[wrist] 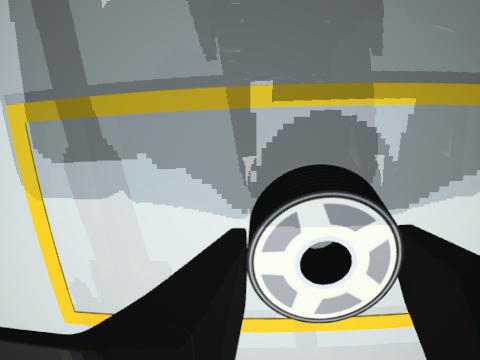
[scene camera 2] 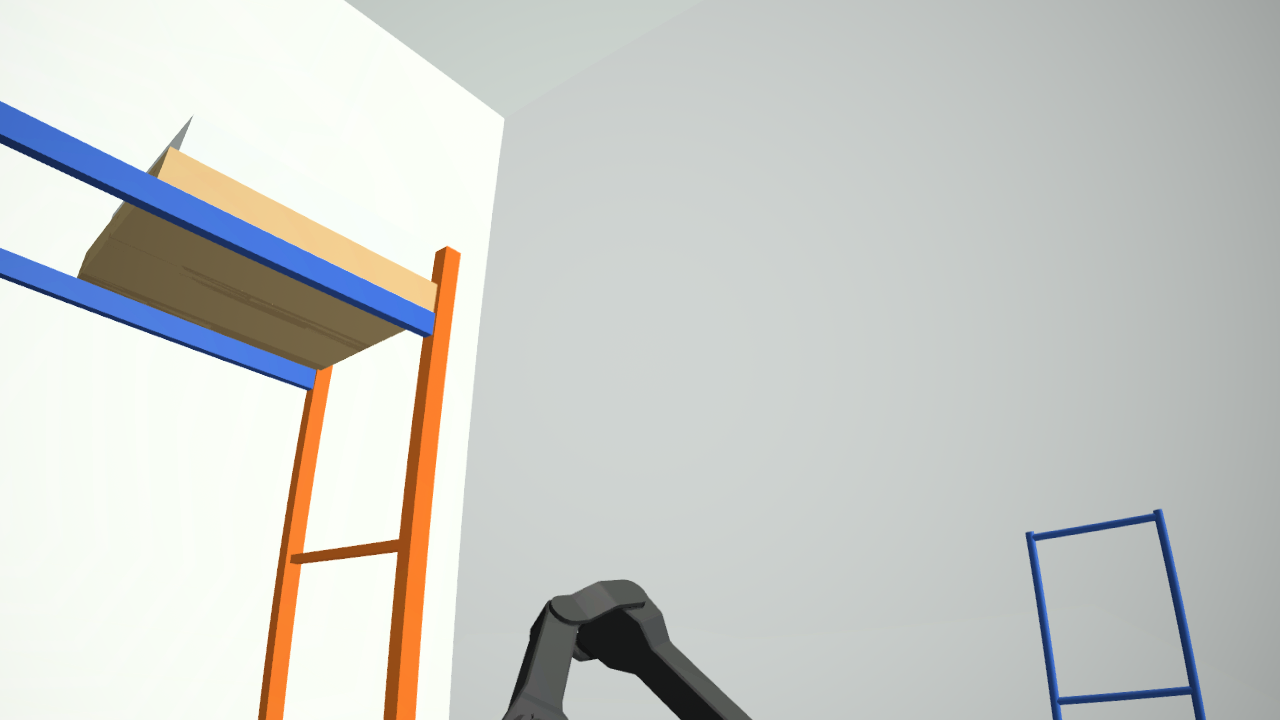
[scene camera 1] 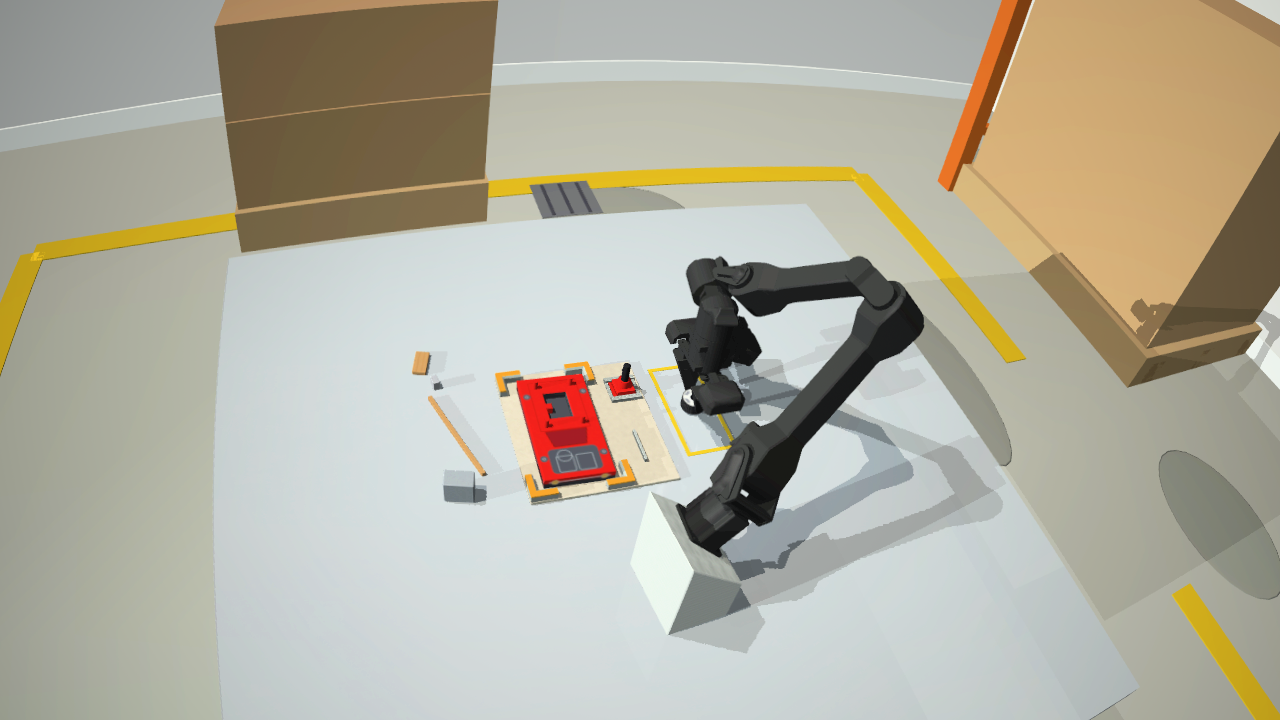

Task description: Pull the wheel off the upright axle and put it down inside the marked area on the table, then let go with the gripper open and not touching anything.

Labels:
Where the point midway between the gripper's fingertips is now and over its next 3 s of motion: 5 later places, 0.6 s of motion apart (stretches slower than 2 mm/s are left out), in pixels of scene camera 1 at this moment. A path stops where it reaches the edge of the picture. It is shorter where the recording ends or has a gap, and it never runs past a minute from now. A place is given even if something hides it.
My gripper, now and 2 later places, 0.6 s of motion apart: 693, 401; 696, 386; 703, 398

